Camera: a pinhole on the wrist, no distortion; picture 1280 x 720 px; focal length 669.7 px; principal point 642.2 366.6 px. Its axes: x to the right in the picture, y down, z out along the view. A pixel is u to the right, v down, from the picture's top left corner.
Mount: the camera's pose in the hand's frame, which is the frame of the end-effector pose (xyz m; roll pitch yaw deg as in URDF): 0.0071 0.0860 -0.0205 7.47 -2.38 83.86
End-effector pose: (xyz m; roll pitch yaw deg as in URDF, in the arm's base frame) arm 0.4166 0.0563 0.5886 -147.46 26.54 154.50
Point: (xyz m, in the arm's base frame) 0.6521 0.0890 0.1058
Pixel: 1221 457
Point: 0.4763 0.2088 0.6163
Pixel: behind the camera
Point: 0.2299 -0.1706 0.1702
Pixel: 513 105
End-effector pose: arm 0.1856 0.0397 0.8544 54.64 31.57 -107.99
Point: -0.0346 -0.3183 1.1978
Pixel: 1152 230
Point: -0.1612 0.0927 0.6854
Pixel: outside the picture
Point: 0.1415 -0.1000 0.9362
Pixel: 922 23
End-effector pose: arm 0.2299 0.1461 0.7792 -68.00 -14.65 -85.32
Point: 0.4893 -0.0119 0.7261
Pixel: 1001 28
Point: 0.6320 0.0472 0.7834
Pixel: 846 257
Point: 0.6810 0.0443 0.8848
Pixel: 717 237
